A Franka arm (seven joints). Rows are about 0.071 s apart.
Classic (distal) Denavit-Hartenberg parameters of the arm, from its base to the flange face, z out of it. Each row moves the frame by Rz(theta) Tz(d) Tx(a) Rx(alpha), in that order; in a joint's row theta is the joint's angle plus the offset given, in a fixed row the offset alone. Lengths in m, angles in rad.
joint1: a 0, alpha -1.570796, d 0.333, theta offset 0
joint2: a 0, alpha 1.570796, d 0, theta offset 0
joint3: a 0.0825, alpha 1.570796, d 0.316, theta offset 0
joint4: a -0.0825, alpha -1.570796, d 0, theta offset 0
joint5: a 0, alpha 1.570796, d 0.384, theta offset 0
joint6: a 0.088, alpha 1.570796, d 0, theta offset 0
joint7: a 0, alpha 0, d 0.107, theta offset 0
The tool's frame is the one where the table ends.
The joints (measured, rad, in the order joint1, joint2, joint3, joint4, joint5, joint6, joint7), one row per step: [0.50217, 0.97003, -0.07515, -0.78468, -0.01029, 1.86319, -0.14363]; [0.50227, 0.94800, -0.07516, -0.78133, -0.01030, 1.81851, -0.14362]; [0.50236, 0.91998, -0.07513, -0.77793, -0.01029, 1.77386, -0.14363]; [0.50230, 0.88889, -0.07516, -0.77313, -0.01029, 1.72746, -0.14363]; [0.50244, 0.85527, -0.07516, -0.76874, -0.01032, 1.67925, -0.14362]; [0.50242, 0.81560, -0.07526, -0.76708, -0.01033, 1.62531, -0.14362]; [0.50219, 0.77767, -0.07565, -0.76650, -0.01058, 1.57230, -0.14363]
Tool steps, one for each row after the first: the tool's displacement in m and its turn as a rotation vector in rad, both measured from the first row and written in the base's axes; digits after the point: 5 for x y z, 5 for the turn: [-0.00424, -0.00229, 0.01480, -0.00774, 0.01760, -0.00291]; [-0.00918, -0.00493, 0.03430, -0.01245, 0.02995, -0.00573]; [-0.01494, -0.00813, 0.05661, -0.01580, 0.03993, -0.00872]; [-0.02188, -0.01179, 0.08032, -0.01883, 0.04974, -0.01159]; [-0.03080, -0.01677, 0.10658, -0.02258, 0.06186, -0.01512]; [-0.04025, -0.02239, 0.13075, -0.02750, 0.07551, -0.01899]
